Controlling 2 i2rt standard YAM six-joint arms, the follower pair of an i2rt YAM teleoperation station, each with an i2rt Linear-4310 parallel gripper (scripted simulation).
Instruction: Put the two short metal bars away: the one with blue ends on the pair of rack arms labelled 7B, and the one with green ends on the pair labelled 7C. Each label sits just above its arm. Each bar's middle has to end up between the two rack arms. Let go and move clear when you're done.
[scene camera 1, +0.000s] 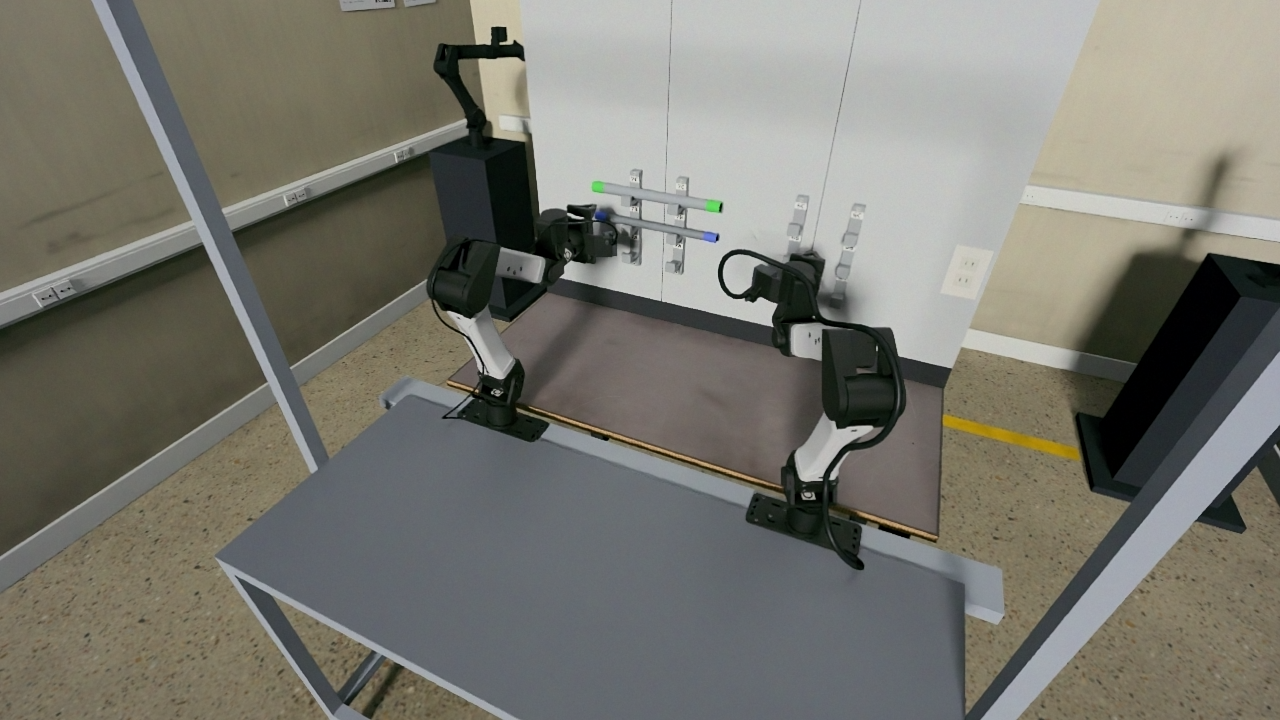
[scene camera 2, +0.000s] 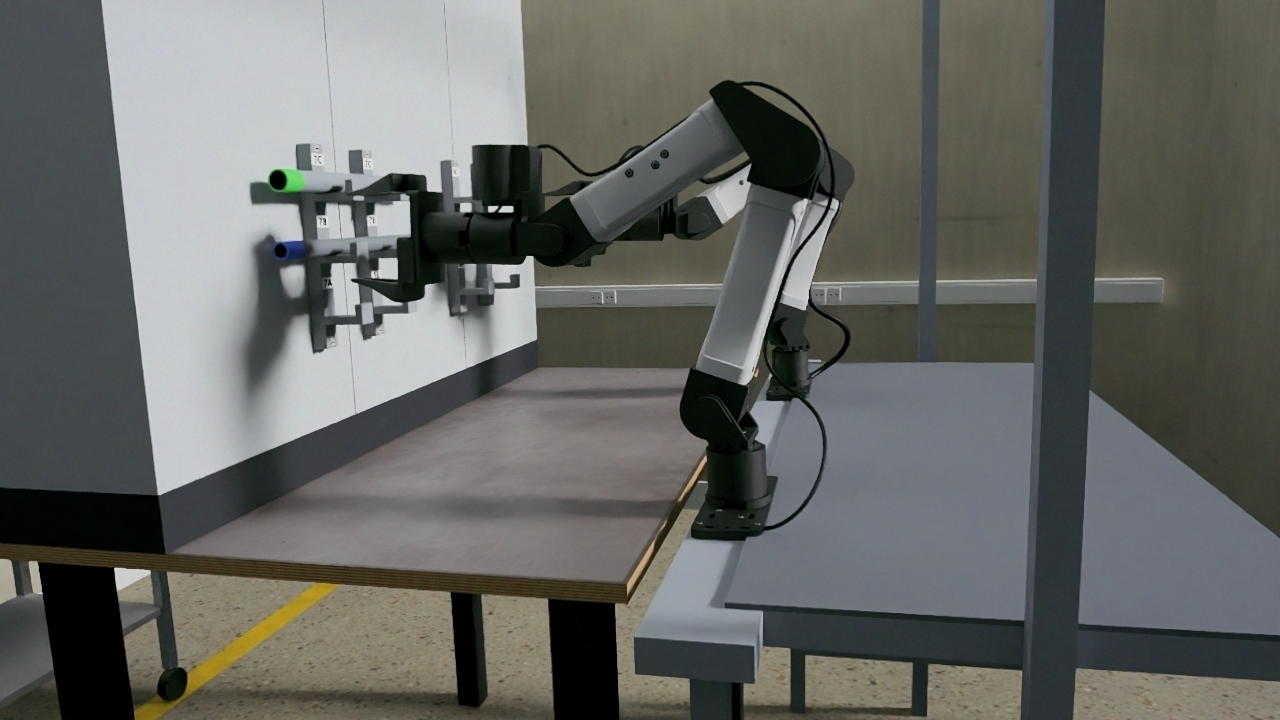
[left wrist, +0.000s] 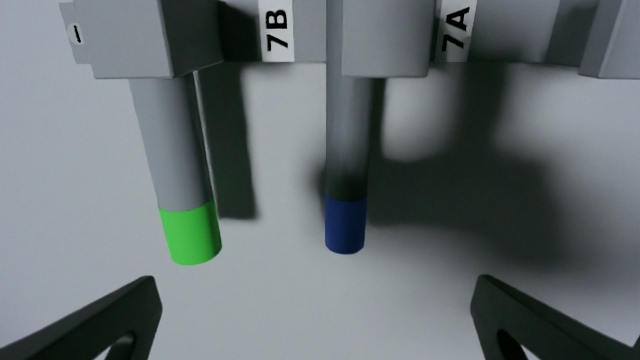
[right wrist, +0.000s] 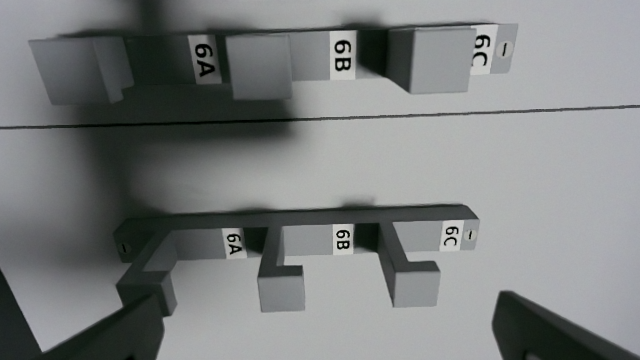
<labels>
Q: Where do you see a green-ended bar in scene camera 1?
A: At 684, 201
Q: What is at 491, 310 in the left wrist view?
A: My left gripper.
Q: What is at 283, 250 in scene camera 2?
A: A blue-ended bar.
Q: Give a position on a blue-ended bar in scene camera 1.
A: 710, 237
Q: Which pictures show the green-ended bar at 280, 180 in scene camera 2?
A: Scene camera 1, scene camera 2 and the left wrist view only.
</labels>
